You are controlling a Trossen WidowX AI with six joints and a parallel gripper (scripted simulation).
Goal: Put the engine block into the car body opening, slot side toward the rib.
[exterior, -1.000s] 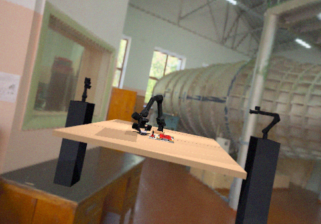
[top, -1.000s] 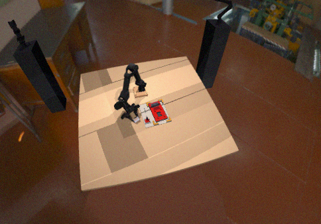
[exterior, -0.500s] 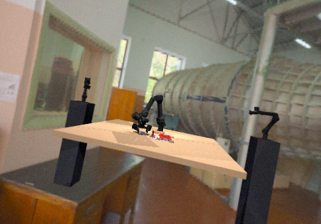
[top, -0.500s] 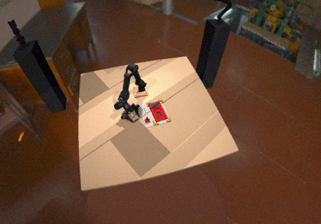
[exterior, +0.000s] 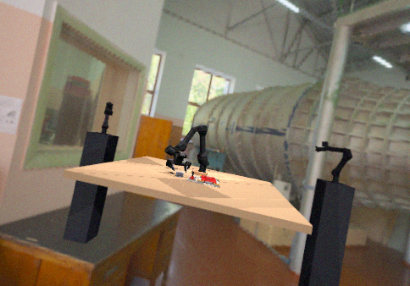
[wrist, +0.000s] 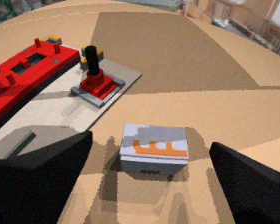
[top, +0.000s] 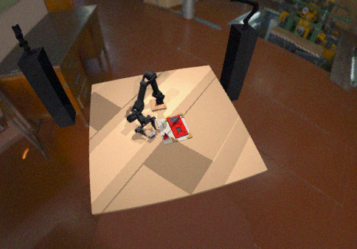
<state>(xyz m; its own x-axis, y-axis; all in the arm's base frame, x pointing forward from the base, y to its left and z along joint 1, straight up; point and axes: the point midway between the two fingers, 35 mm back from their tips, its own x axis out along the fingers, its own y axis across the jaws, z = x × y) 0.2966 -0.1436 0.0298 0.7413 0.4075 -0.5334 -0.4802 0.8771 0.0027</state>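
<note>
My gripper tip is 20 mm above the engine block.
</note>
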